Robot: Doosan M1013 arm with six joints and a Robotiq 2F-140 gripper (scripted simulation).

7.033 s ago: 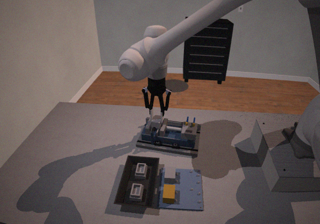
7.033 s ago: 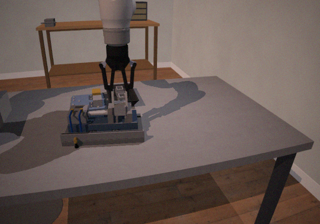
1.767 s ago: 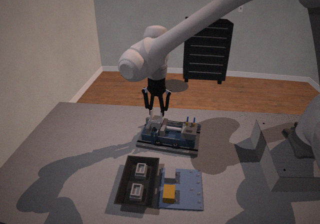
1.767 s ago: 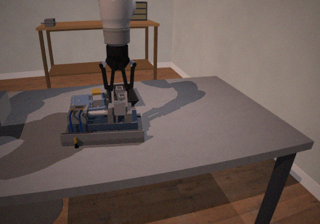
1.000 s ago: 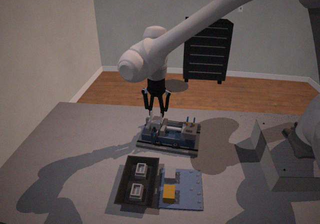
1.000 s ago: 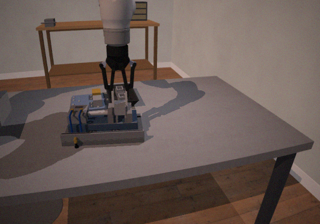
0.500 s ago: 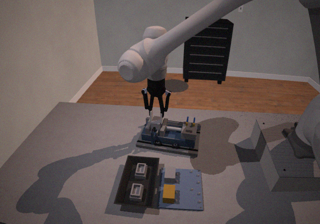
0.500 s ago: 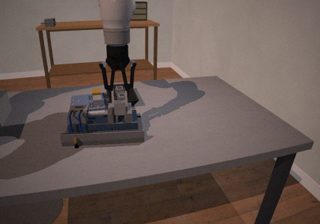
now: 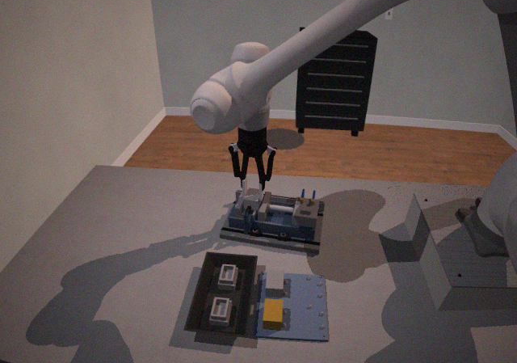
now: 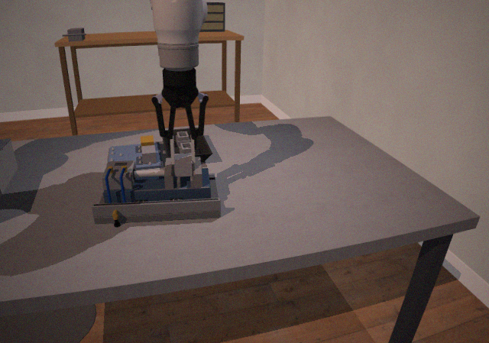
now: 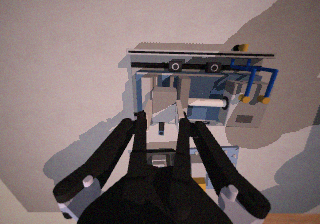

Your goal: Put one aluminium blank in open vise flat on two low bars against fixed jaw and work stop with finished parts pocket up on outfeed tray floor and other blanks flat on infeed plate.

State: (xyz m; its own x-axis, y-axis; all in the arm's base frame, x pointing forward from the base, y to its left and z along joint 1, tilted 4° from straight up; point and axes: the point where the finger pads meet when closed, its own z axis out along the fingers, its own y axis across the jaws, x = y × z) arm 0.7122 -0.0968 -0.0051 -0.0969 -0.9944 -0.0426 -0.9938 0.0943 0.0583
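Now: the blue vise 70 mm behind my hand, 10 mm to the left of it and 100 mm below it. Round my hand: brass blank (90 mm behind, 340 mm to the left, 110 mm below); then aluminium blank (90 mm behind, 250 mm to the left, 110 mm below); then infeed plate (140 mm behind, 290 mm to the left, 130 mm below).
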